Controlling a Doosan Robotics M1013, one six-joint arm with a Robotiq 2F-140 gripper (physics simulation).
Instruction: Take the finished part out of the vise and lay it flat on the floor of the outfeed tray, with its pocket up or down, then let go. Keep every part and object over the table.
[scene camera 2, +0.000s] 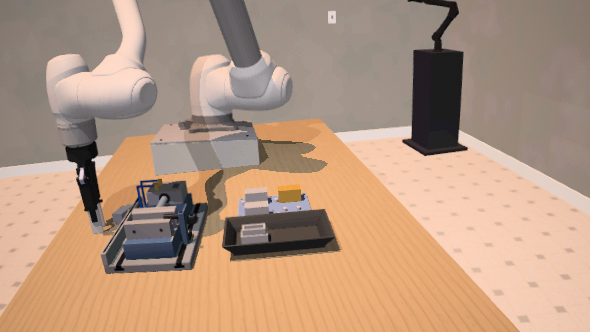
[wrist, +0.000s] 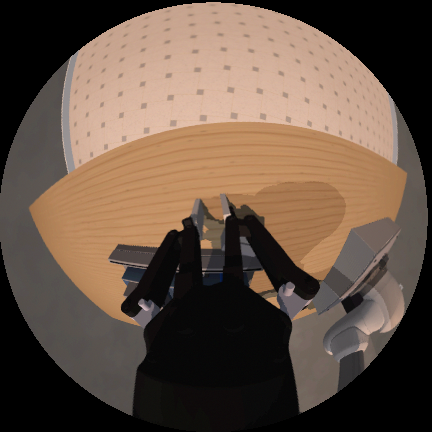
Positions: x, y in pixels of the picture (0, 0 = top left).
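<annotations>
I can see my gripper in scene camera 2 (99, 229), and the gripper is visible in the wrist view (211, 203) as well.
</annotations>
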